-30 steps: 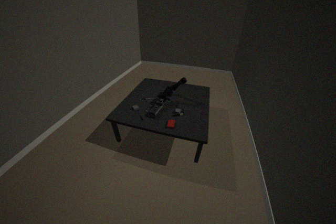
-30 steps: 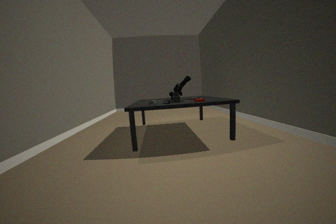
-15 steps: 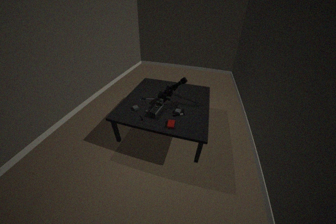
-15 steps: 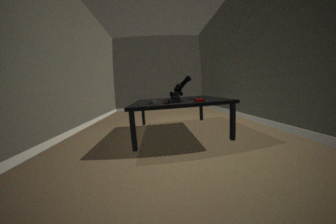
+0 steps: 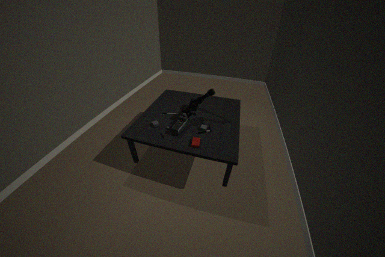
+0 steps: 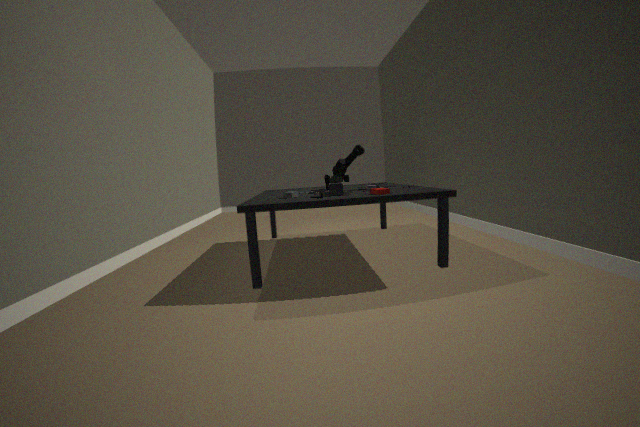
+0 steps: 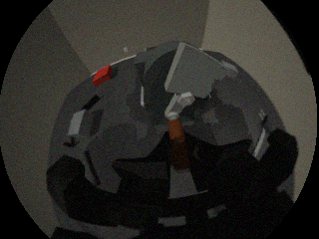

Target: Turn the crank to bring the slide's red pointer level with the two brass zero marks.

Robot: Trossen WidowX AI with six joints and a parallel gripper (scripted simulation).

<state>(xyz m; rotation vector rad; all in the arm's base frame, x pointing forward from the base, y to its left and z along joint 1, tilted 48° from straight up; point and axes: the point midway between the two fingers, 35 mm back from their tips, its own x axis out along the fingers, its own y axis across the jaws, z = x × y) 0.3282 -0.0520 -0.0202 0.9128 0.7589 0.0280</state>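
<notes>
My gripper tip is now 11 cm short of the red pointer, 5 cm below it and 4 cm to the left of it. From my gripper tip the other things lie so: crank handle 3 cm above, 2 cm behind.
</notes>
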